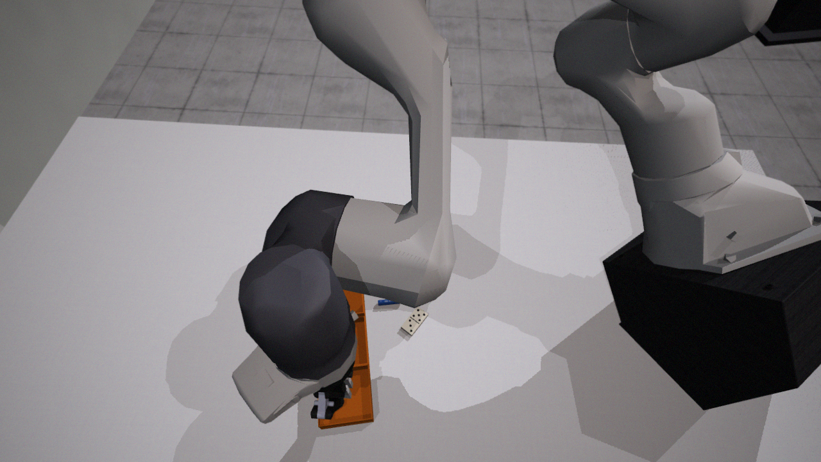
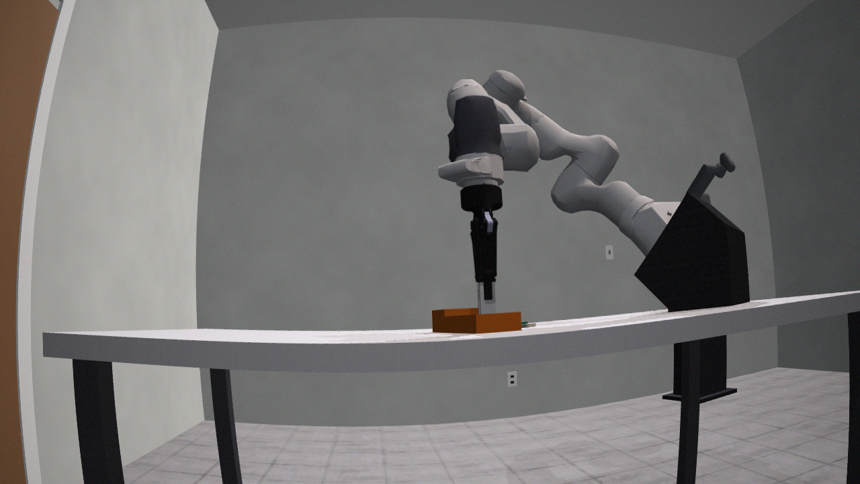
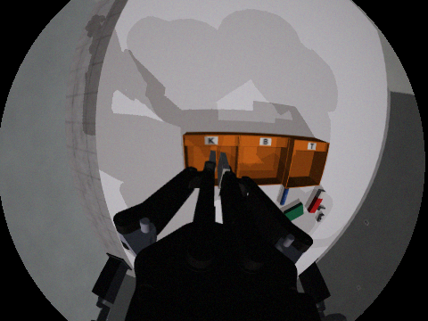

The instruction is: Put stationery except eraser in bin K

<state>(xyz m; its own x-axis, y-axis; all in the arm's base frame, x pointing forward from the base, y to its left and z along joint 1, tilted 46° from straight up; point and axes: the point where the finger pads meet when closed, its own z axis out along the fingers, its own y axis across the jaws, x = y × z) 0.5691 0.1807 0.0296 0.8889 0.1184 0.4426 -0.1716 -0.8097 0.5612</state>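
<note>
My hand is 20 cm to the left of the green pad, 14 cm past it and 5 cm above it. From my hand the other things lie so: white domino: 13 cm behind, 11 cm to the right, 5 cm below; tray: 8 cm to the right, 3 cm below; small blue pen-like stick: 15 cm to the right, 9 cm behind, 5 cm below.
</note>
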